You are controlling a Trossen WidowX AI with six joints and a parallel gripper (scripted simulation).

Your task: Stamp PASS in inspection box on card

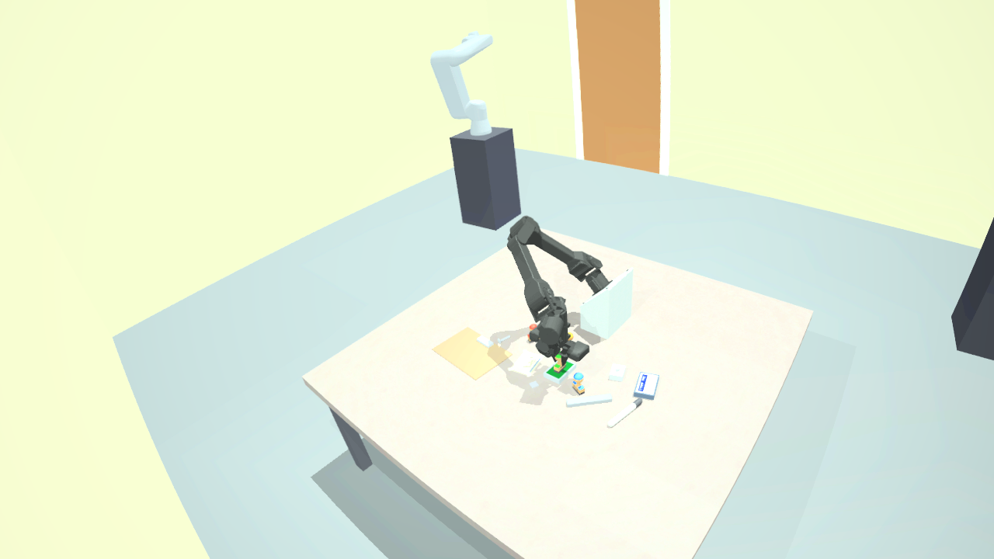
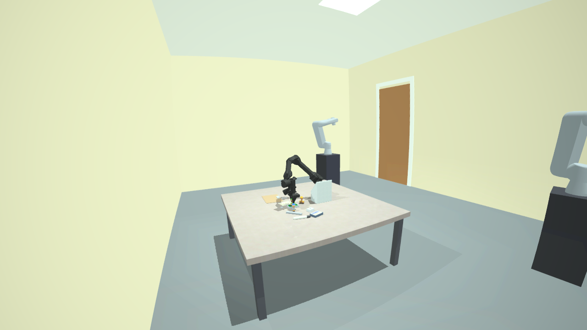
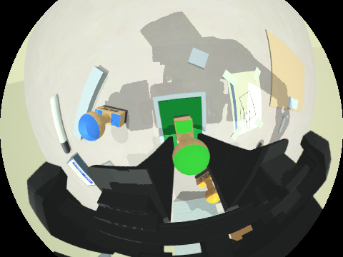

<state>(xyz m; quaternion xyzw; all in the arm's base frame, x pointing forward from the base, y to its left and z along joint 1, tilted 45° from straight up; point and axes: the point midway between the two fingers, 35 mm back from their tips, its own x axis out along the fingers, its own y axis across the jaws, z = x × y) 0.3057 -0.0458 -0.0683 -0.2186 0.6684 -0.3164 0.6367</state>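
My gripper tip is now right at the green-knobbed stamp. From my gripper tip the other things lie so: orange-knobbed stamp: 110 mm behind, 30 mm to the right, 20 mm below; then blue-knobbed stamp: 90 mm to the left, 40 mm ahead, 20 mm below; then green ink pad: 30 mm below.
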